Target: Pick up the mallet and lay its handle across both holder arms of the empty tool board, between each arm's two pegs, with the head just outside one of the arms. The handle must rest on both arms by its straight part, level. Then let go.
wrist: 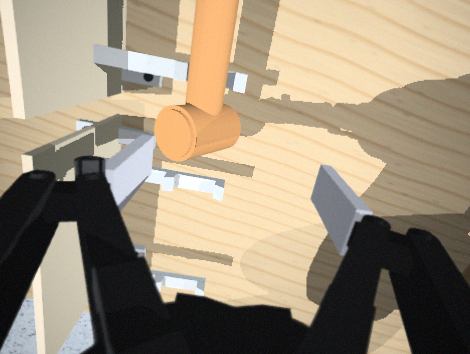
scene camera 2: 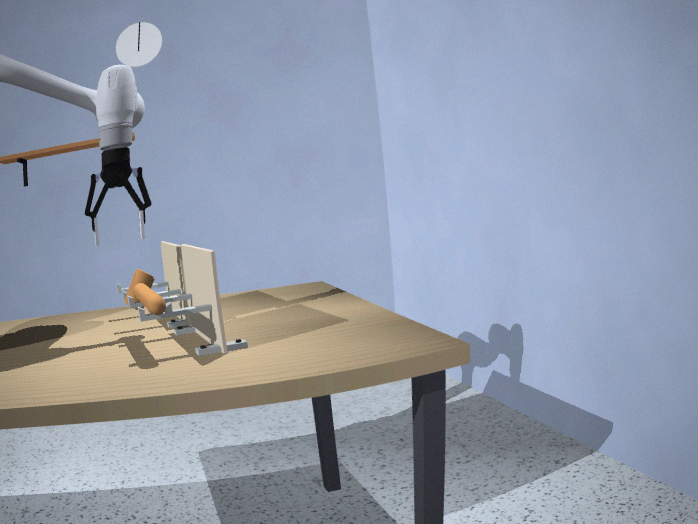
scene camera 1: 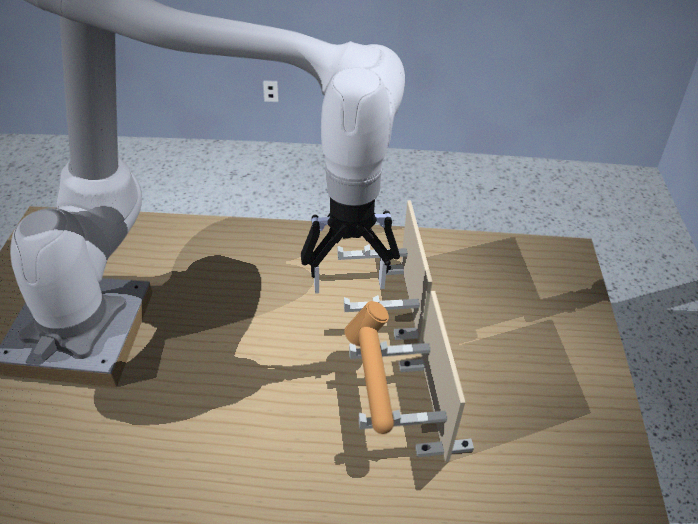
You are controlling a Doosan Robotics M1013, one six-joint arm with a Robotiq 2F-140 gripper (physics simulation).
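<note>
The orange mallet [scene camera 1: 376, 377] [scene camera 2: 147, 296] [wrist: 212, 55] lies with its handle across both arms of the near tool board [scene camera 1: 445, 366] [scene camera 2: 201, 287] [wrist: 55, 55], between the pegs, and looks about level. Its head is just outside that board's inner arm [scene camera 1: 408, 350] [wrist: 157, 64], on the side of the far board. The far tool board [scene camera 1: 417, 248] [scene camera 2: 170, 265] [wrist: 62, 280] has two bare arms. My gripper [scene camera 1: 349, 288] [scene camera 2: 119, 239] [wrist: 235, 168] is open and empty, pointing down. It is above the far board's arms, beyond the mallet head and apart from it.
The boards stand in a row on the wooden table [scene camera 1: 225, 462] [scene camera 2: 281, 366], on feet with dark bolts. The robot base plate [scene camera 1: 126, 315] is at the left in the first scene view. An orange wall shelf [scene camera 2: 56, 150] is behind the arm in the second scene view.
</note>
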